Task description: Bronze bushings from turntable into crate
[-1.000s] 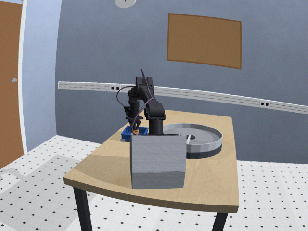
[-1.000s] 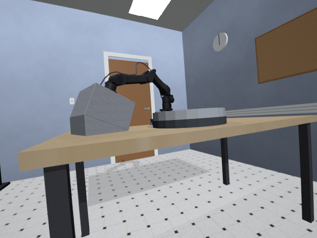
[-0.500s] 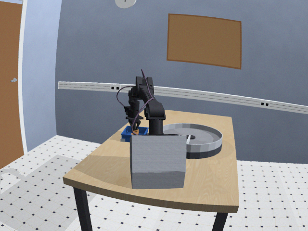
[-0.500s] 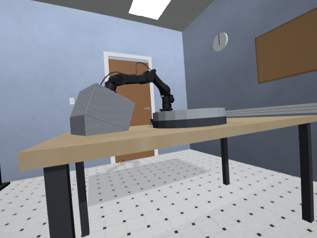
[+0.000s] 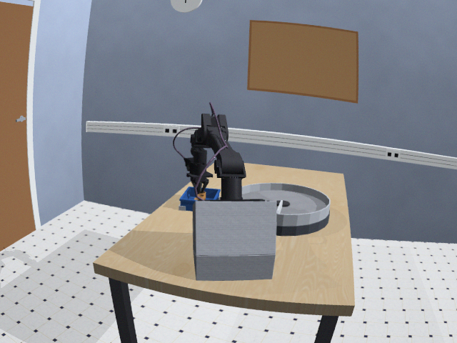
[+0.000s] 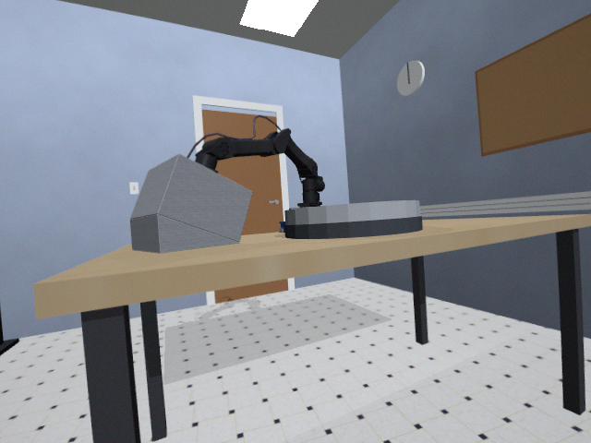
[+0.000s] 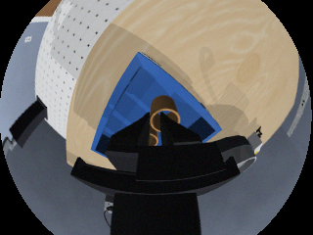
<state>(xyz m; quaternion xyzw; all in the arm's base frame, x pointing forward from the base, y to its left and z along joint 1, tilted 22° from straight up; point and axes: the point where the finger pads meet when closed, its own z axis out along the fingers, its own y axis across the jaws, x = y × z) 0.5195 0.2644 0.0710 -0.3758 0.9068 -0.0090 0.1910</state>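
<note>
The blue crate lies 4 cm behind my hand, 2 cm to the right of it and 1 cm below it. Also, from my hand: grey turntable: 5 cm behind, 38 cm to the right, 2 cm above.
</note>
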